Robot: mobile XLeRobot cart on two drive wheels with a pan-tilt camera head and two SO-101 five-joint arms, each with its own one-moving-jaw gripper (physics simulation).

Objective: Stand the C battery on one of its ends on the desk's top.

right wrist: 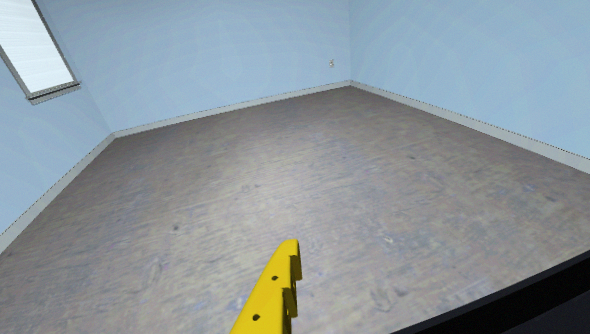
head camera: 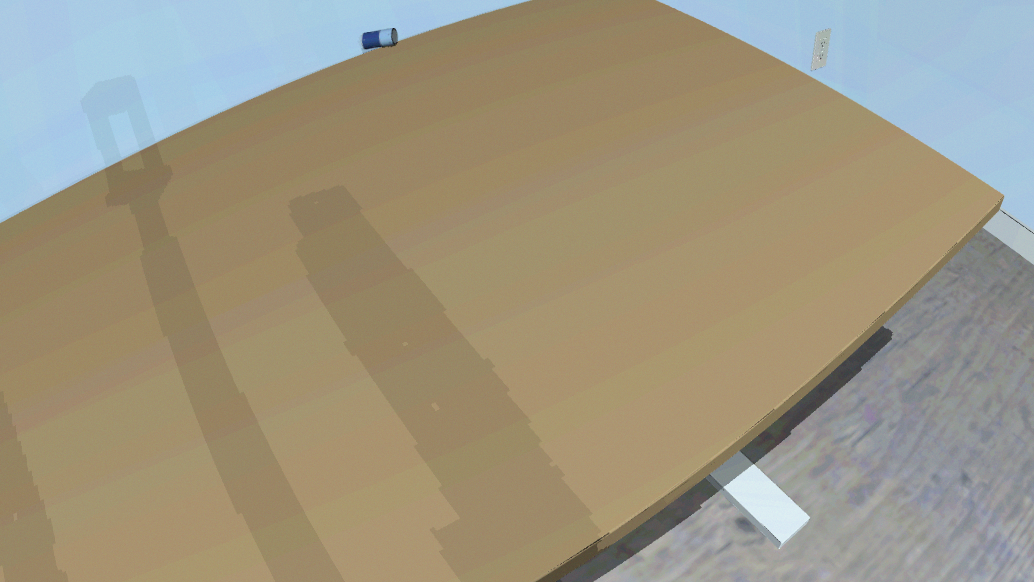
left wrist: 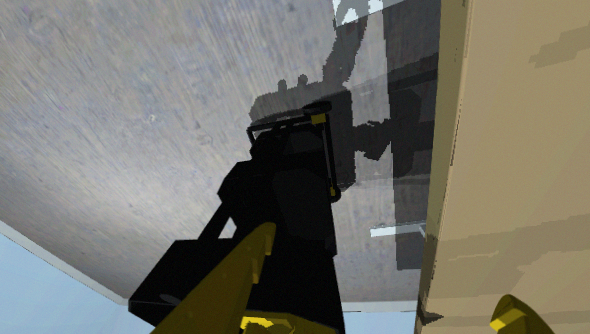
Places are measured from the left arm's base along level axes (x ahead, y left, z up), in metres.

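Where they show: left hand, its tool point: [left wrist: 274, 234]; right hand, its tool point: [right wrist: 299, 253]; left arm's base, origin of its link: [left wrist: 280, 331].
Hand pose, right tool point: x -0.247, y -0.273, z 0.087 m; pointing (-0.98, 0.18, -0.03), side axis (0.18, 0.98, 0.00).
Note:
Each offset is from my right tool point to the top centre of the thing. Level surfaces: height alone.
The C battery @[dy -0.192, dx +1.251, dz -0.110 m] [head camera: 379, 38], a small cylinder with a dark blue part and a pale part, lies on its side at the far edge of the desk @[dz -0.142 m] [head camera: 687, 216] [left wrist: 520, 150], at the top of the head view. My left gripper [left wrist: 390, 263] is open, with a wide gap between its yellow jaws, and holds nothing. It is beside the desk's edge in the left wrist view. My right gripper [right wrist: 292, 246] shows one notched jaw over the floor, so it is fully open. Neither gripper shows in the head view, and the battery does not show in either wrist view.
Arm shadows fall across the desk top. A white desk foot [head camera: 770, 502] sticks out over the wooden floor @[dz -0.862 m] [head camera: 955, 375] [right wrist: 350, 200]. Blue walls stand behind the desk, with an outlet @[dy -1.373, dx +1.367, dz -0.405 m] [head camera: 820, 49] on one. My black cart body [left wrist: 300, 200] stands beside the desk's edge.

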